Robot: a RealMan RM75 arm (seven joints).
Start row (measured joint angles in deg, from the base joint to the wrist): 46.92 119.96 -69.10 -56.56 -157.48 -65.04 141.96
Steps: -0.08 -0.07 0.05 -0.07 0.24 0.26 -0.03; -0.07 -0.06 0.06 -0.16 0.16 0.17 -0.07; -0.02 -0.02 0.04 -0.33 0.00 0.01 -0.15; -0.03 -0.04 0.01 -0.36 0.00 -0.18 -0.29; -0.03 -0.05 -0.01 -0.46 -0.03 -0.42 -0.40; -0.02 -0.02 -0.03 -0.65 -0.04 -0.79 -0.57; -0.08 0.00 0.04 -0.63 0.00 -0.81 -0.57; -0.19 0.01 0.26 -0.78 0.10 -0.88 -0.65; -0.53 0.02 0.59 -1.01 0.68 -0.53 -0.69
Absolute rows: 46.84 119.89 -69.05 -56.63 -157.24 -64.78 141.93; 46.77 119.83 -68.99 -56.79 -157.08 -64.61 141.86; 46.75 119.81 -68.95 -57.12 -157.08 -64.60 141.71; 46.72 119.77 -68.94 -57.48 -157.08 -64.78 141.42; 46.69 119.72 -68.95 -57.94 -157.11 -65.20 141.02; 46.67 119.70 -68.98 -58.59 -157.15 -65.99 140.45; 46.59 119.70 -68.94 -59.22 -157.15 -66.80 139.88; 46.40 119.71 -68.68 -60.00 -157.05 -67.68 139.23; 45.87 119.73 -68.09 -61.01 -156.37 -68.21 138.54
